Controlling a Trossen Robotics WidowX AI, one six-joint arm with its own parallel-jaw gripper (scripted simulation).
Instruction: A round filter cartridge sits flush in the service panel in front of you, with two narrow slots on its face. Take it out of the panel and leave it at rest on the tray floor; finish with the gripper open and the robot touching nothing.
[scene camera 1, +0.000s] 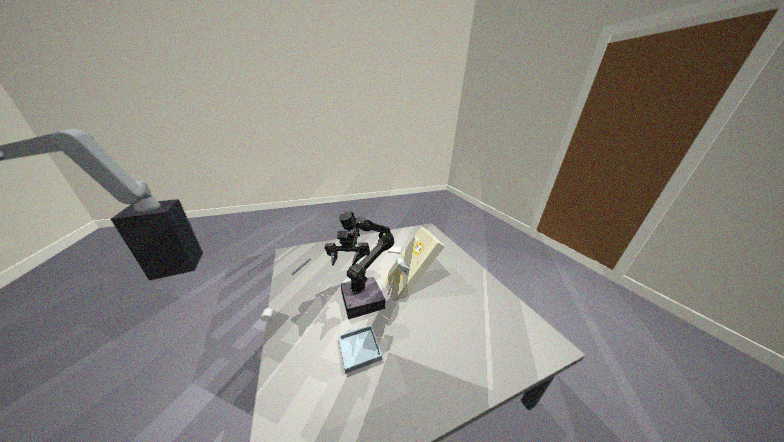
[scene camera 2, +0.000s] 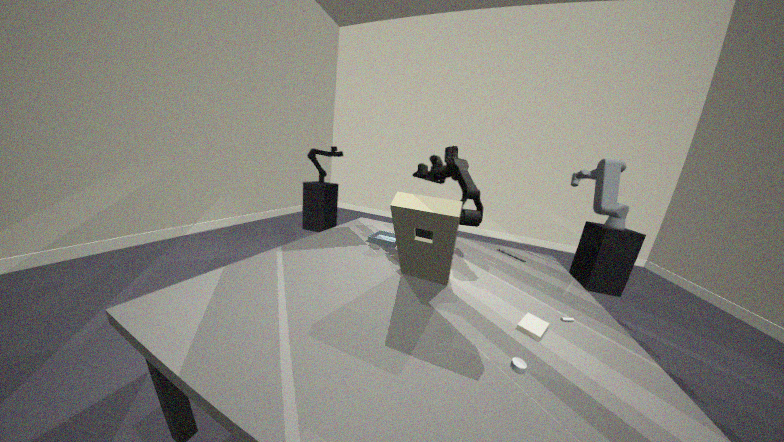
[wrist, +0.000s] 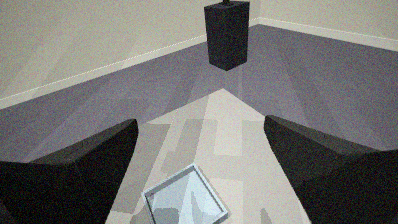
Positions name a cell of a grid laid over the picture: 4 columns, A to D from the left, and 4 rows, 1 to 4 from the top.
My gripper (scene camera 1: B3) is open, with nothing in its grasp. Further things: a cream service panel (scene camera 1: C3) and a blue-grey tray (scene camera 1: B4).
My gripper is seen too in the wrist view (wrist: C3).
